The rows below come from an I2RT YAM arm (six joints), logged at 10 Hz.
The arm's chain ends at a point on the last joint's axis. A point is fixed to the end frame.
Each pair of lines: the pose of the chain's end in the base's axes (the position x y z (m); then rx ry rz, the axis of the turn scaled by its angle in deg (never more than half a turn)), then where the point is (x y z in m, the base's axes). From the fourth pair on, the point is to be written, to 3 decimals.
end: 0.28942 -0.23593 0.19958 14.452 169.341 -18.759
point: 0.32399 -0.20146 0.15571
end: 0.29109 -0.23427 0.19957 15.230 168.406 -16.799
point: 0.32679 -0.19912 0.15717
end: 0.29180 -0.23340 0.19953 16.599 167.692 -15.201
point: 0.32866 -0.19799 0.15834
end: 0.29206 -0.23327 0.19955 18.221 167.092 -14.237
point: 0.330 -0.198 0.159
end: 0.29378 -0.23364 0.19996 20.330 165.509 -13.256
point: 0.334 -0.199 0.161
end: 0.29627 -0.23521 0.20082 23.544 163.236 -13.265
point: 0.339 -0.202 0.163
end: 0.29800 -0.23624 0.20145 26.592 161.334 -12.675
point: 0.343 -0.205 0.165
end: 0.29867 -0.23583 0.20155 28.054 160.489 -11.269
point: 0.345 -0.204 0.167
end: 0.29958 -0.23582 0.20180 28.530 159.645 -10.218
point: 0.346 -0.204 0.168
